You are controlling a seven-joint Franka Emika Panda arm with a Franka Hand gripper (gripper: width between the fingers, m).
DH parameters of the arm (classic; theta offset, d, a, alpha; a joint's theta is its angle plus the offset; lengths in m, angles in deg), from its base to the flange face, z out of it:
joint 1: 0 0.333 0 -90
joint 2: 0 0 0 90
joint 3: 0 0.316 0.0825 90
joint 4: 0 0 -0.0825 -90
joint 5: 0 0.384 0 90
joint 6: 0 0 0.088 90
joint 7: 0 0.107 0 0
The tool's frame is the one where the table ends.
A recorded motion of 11 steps. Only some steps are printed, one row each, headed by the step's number.
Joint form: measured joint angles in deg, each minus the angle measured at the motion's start. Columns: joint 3, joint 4, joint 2, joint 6, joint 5, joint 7, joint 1.
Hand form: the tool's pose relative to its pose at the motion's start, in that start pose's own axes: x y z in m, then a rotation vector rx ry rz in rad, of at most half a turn. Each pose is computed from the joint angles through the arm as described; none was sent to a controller.
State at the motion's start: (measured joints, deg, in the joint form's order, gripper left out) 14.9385 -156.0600 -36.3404 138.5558 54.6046 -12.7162 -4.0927
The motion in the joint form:
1: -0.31 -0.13 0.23 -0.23 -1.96 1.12 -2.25
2: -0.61 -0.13 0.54 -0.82 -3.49 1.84 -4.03
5: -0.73 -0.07 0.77 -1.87 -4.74 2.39 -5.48
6: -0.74 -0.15 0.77 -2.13 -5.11 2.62 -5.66
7: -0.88 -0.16 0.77 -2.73 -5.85 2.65 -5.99
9: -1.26 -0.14 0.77 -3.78 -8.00 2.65 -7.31
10: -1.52 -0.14 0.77 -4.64 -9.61 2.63 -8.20
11: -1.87 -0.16 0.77 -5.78 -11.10 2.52 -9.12
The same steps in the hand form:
1: 0.0067 0.0147 -0.0049 -0.0314 0.0103 0.0329
2: 0.0114 0.0263 -0.0083 -0.0538 0.0110 0.0579
5: 0.0138 0.0347 -0.0103 -0.0700 0.0018 0.0757
6: 0.0134 0.0361 -0.0101 -0.0746 -0.0029 0.0786
7: 0.0134 0.0385 -0.0106 -0.0816 -0.0113 0.0771
9: 0.0156 0.0471 -0.0144 -0.1061 -0.0207 0.0754
10: 0.0165 0.0532 -0.0168 -0.1241 -0.0307 0.0727
11: 0.0169 0.0598 -0.0191 -0.1394 -0.0447 0.0727

